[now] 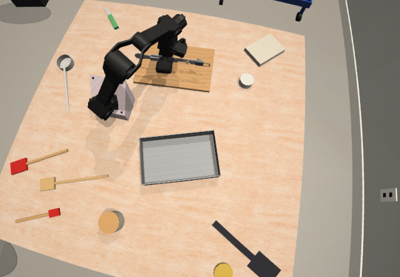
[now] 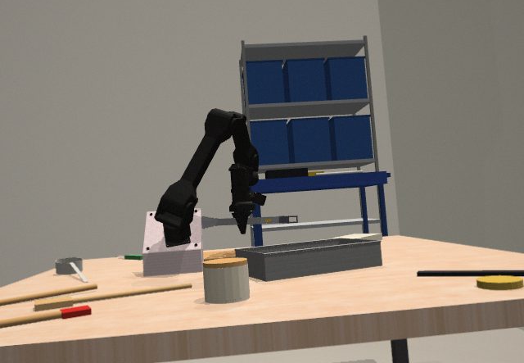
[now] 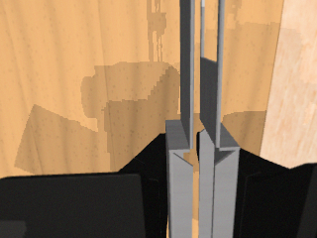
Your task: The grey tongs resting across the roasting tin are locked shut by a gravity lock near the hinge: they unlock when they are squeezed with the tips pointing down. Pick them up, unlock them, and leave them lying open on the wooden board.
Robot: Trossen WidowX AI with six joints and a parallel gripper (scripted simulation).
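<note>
The wooden board lies 2 cm ahead of my gripper tip, 5 cm to the left of it and 7 cm below it. Round my gripper tip: yellow lock piece (8 cm ahead, 4 cm above); white cylinder (36 cm ahead, 1 cm to the right, 6 cm below); grey roasting tin (9 cm ahead, 40 cm to the right, 5 cm below).
</note>
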